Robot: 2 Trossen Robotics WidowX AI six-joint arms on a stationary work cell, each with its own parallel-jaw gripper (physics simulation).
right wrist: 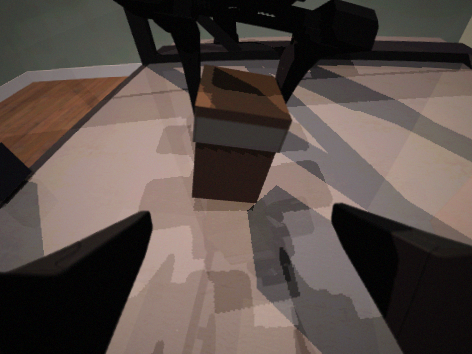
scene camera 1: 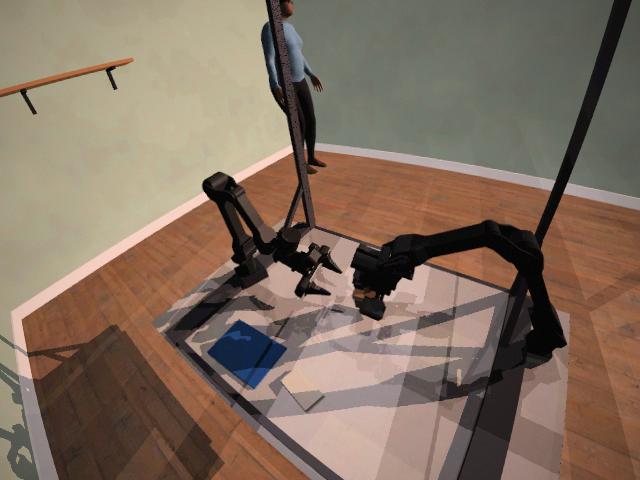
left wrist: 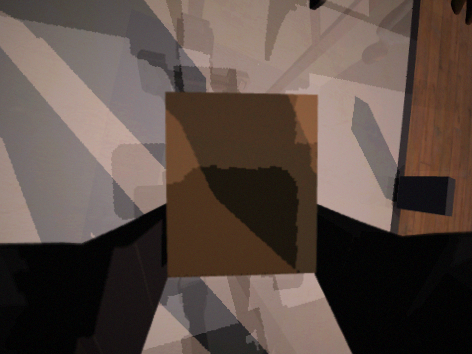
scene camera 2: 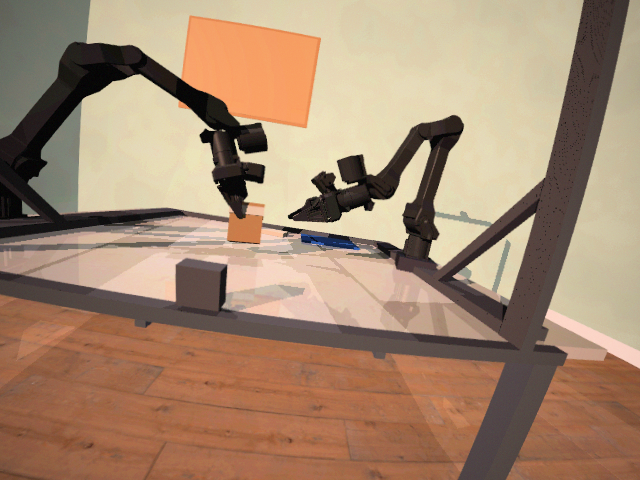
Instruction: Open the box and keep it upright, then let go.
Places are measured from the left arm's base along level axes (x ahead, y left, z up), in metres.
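Where they show: left gripper, fingertip midpoint: (right wrist: 233,121) (scene camera 1: 372,296) (left wrist: 238,201) (scene camera 2: 240,219); right gripper, fingertip midpoint: (right wrist: 242,216) (scene camera 1: 336,283) (scene camera 2: 290,218); left arm's base, link origin: (scene camera 1: 538,345); right arm's base, link origin: (scene camera 1: 249,268) (scene camera 2: 415,256).
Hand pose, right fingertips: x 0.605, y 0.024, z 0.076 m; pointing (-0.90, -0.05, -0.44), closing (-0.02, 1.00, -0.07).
Note:
Things, the pixels of their top centre, and the offset from my right fingertips. Level surfaces: height alone.
- blue flat object, top centre: (scene camera 1: 245,350) (scene camera 2: 328,240) dx +0.187, dy +0.279, dz -0.088 m
- cream flat block, top centre: (scene camera 1: 301,387) (scene camera 2: 271,229) dx -0.029, dy +0.309, dz -0.081 m
- table, surface height: dz -0.096 m
- dark grey block, top centre: (scene camera 2: 203,263) (left wrist: 450,196) dx -0.124, dy -0.300, dz -0.039 m
The box (scene camera 1: 364,293) (scene camera 2: 245,229) (left wrist: 240,140) (right wrist: 230,172) is brown with a pale grey band below its top. It stands upright with its lid down in the right wrist view. My left gripper (scene camera 2: 240,212) (left wrist: 238,201) (right wrist: 233,121) is shut on the box, with one finger on each side of its upper part. Whether the box's bottom touches the table is hard to tell. In scene camera 1 the left gripper hides much of the box. My right gripper (scene camera 1: 335,282) (scene camera 2: 290,218) (right wrist: 242,216) is open and empty, apart from the box and facing its banded side.
A blue flat object (scene camera 1: 245,353) (scene camera 2: 328,240) and a cream flat block (scene camera 1: 301,387) (scene camera 2: 273,234) lie on the table (scene camera 1: 361,434). A dark grey block (scene camera 2: 200,285) (left wrist: 424,195) is fixed at the table's edge. Frame posts rise at the corners. A person (scene camera 1: 293,51) stands behind.

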